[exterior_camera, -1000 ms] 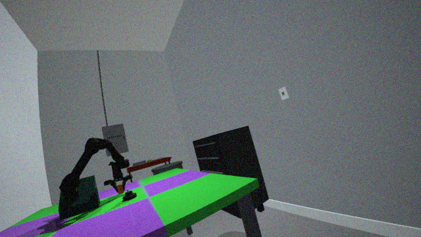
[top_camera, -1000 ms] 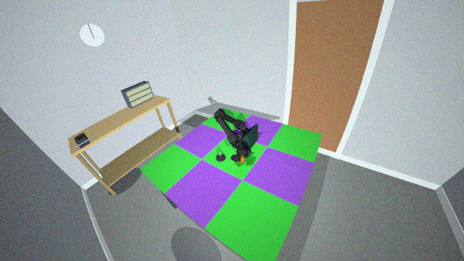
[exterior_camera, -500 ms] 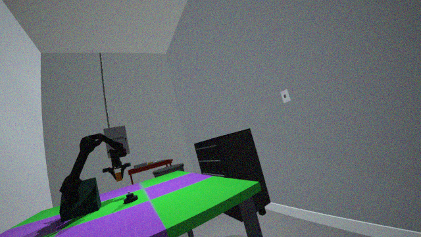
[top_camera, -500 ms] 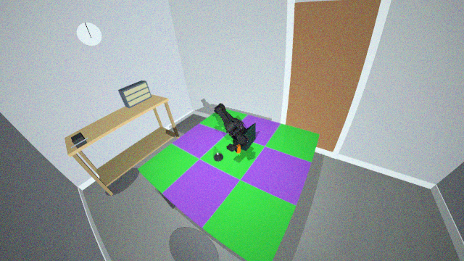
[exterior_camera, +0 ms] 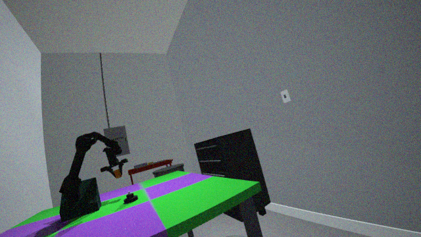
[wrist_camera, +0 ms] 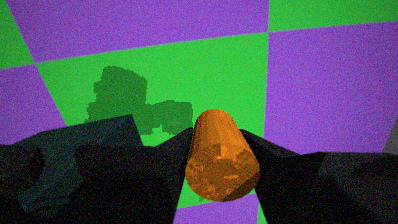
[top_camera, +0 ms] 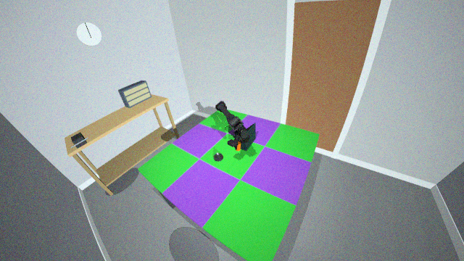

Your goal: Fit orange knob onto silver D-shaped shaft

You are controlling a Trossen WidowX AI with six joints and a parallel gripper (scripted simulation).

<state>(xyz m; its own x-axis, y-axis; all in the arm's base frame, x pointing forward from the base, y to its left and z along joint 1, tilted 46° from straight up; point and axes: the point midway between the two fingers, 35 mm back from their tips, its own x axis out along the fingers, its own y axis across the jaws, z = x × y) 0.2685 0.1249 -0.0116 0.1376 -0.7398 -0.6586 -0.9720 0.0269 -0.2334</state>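
Now: gripper tip 3 cm below the orange knob and 1 cm past it. Round my gripper tip: pedestal 19 cm to the right, 13 cm below, 4 cm ahead.
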